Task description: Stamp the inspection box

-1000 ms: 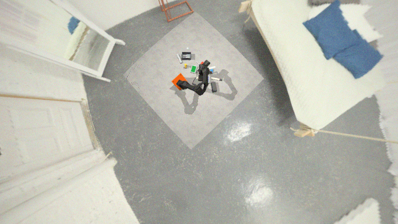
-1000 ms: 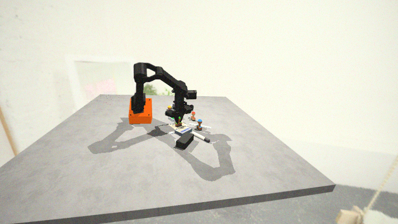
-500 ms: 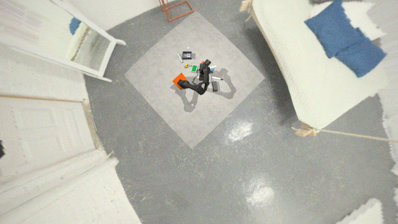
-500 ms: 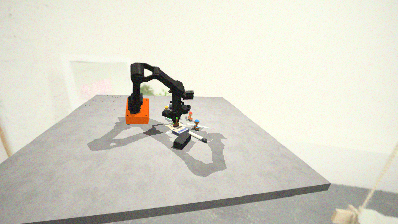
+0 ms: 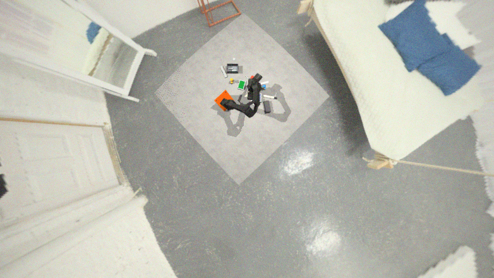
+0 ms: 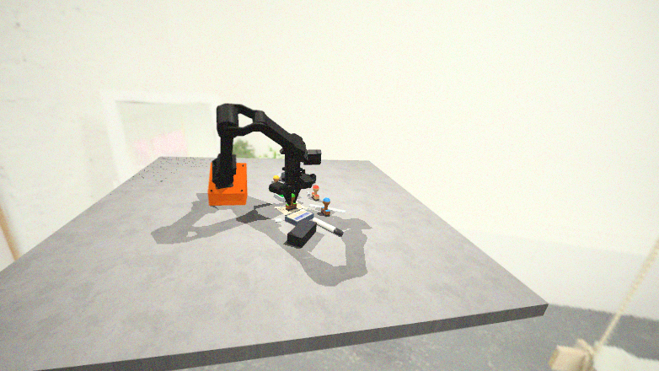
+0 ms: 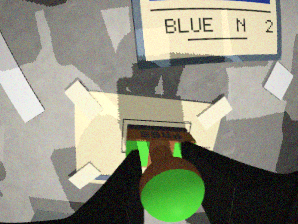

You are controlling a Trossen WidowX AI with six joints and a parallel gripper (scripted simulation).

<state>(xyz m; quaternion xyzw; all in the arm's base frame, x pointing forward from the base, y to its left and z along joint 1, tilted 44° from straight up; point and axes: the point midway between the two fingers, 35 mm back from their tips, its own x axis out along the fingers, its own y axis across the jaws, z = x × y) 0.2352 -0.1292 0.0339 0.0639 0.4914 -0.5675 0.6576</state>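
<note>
The cream card is 3 cm below my gripper tip and 1 cm to the left of it. From my gripper tip the other things lie so: blue-labelled pad box (9 cm to the right, 1 cm below, 1 cm ahead); then blue-knobbed stamp (12 cm ahead, 7 cm to the right); then green ink pad (12 cm to the left, 2 cm below, 1 cm ahead).
</note>
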